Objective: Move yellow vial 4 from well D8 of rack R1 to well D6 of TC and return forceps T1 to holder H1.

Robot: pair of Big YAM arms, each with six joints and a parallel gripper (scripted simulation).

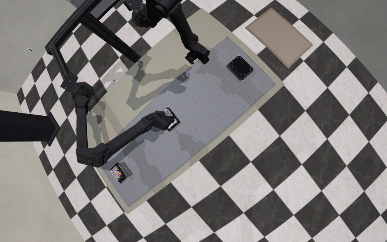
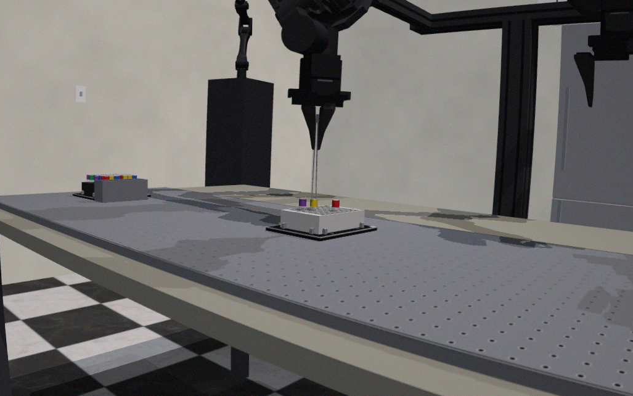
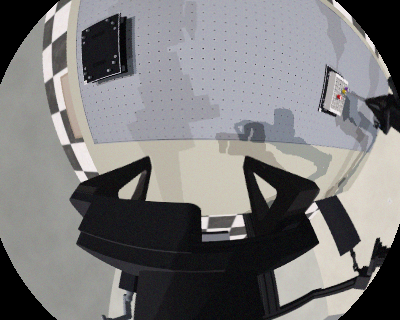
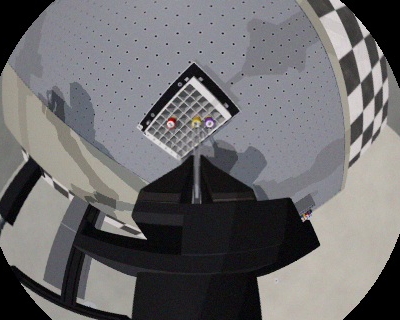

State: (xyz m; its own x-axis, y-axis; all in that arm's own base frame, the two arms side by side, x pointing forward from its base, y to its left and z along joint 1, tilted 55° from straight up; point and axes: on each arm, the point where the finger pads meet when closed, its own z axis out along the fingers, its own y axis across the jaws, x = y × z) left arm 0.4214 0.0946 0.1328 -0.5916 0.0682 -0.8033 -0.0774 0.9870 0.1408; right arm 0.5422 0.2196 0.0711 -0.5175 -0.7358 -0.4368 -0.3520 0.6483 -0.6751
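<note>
Right now the white tube carrier TC is 13 cm below my right hand, 2 cm behind it and 1 cm to the left of it. The rest, counted from my right hand: grey holder H1: 56 cm to the right, 13 cm below, 3 cm behind.
</note>
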